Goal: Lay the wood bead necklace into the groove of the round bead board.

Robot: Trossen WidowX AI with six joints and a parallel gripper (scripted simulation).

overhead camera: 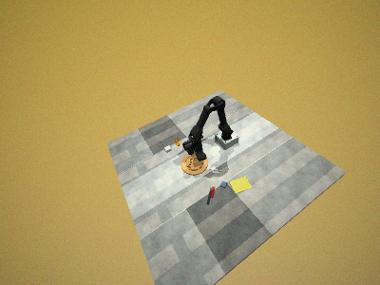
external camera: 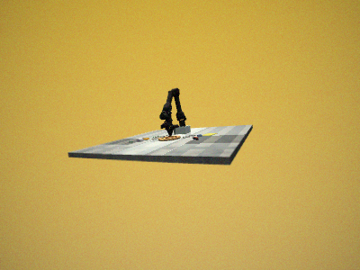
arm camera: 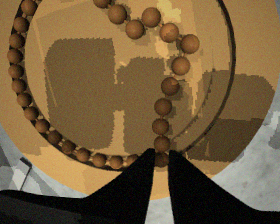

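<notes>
My gripper tip is now 5 cm short of the round bead board, 3 cm to the right of it and 1 cm above it. The rest, counted from my gripper tip: thin grey stick (16 cm to the left, 7 cm behind, 2 cm below); small blue block (28 cm to the left, 5 cm behind, 1 cm below); grey piece (20 cm to the right, 20 cm ahead, 1 cm below).
</notes>
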